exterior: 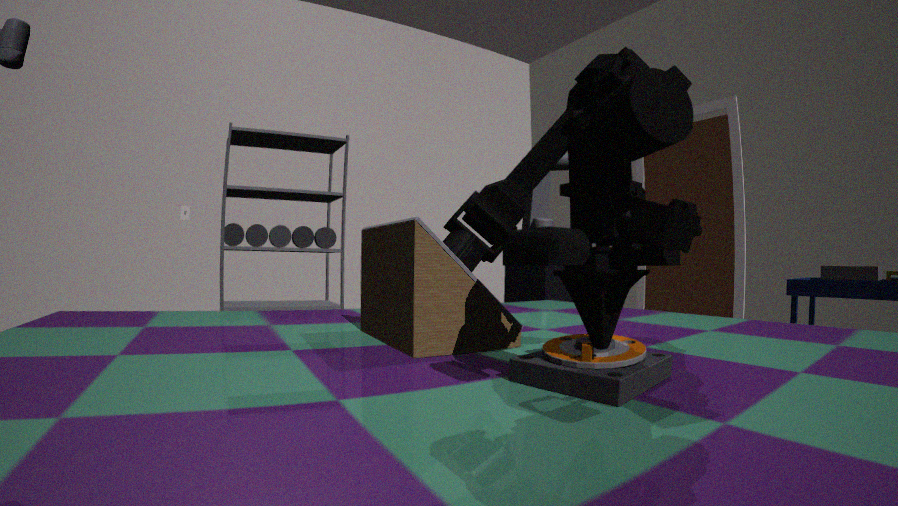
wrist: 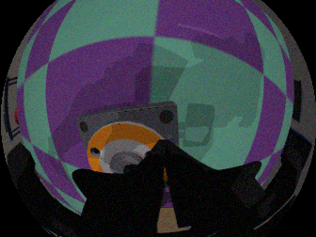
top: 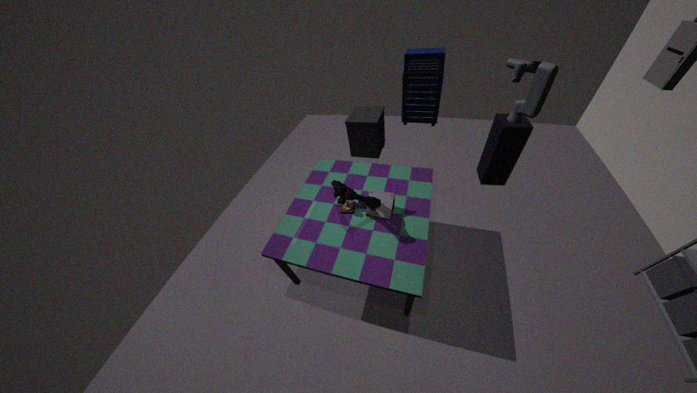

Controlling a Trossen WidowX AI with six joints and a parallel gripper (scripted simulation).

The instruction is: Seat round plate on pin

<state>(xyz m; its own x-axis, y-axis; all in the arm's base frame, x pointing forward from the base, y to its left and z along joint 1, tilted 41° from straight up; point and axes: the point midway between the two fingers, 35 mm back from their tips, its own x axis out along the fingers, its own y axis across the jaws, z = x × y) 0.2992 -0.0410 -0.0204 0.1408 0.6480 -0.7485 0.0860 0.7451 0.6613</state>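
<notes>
Right now the round plate is 2 cm to the left of my gripper tip, 2 cm behind it and 1 cm below it. Round my gripper tip: dark grey square base (4 cm to the left, 3 cm behind, 2 cm below).
</notes>
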